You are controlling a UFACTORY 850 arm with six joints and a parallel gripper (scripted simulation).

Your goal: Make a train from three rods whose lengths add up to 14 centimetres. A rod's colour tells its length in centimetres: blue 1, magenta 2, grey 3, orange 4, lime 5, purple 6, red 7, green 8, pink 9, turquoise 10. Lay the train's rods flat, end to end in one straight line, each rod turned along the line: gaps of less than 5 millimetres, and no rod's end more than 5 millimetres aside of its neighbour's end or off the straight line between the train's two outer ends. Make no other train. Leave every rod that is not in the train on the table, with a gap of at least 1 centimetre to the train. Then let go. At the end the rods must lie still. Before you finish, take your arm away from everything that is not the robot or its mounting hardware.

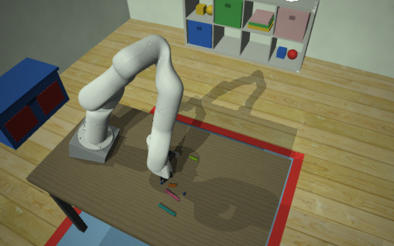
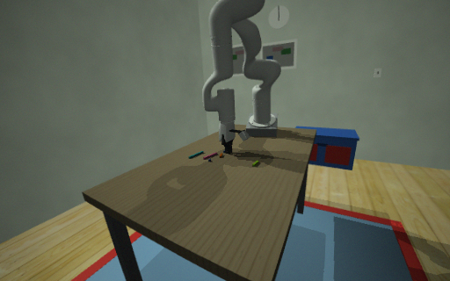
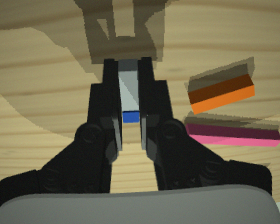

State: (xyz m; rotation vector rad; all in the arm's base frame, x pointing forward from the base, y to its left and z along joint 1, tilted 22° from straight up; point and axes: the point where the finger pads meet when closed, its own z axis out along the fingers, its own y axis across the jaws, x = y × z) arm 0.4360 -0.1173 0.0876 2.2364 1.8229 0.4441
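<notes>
Right now my hand is 2 cm above the grey rod. Also, from my hand: pink rod 7 cm ahead, 8 cm to the right, 2 cm below; then turquoise rod 7 cm ahead, 16 cm to the right, 2 cm below; then orange rod 5 cm ahead, 2 cm to the right, 2 cm below.
</notes>
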